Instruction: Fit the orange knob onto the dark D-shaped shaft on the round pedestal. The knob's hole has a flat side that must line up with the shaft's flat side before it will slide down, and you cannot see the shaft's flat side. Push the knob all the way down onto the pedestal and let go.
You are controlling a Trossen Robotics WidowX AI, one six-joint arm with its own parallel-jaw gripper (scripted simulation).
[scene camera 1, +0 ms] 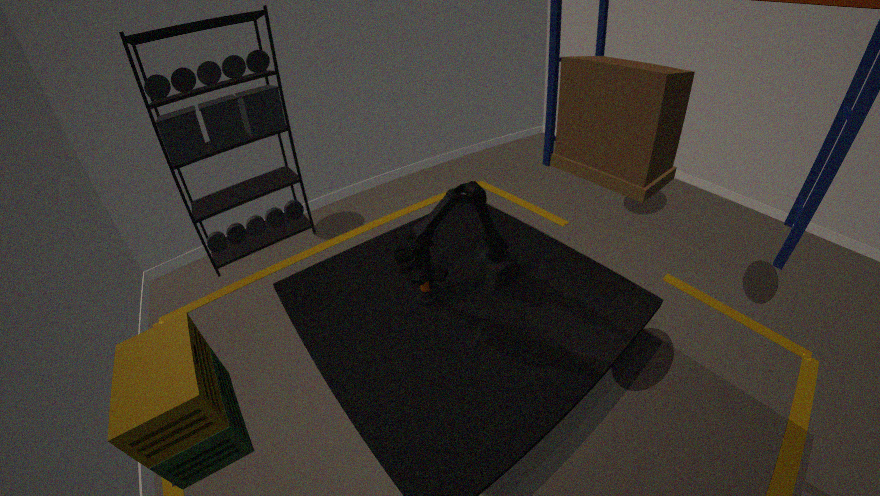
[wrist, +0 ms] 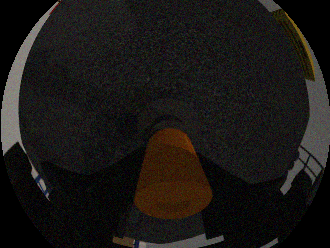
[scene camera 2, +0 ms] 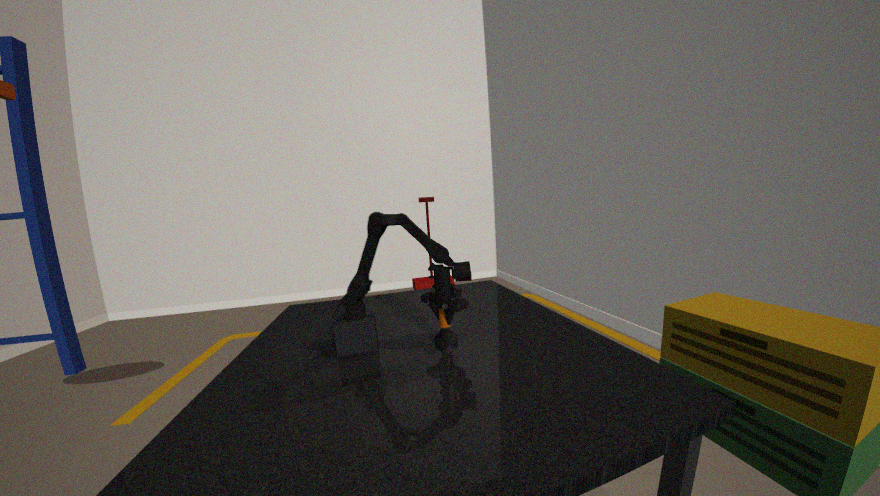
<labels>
my gripper: holds an orange knob [wrist: 172,184]
</labels>
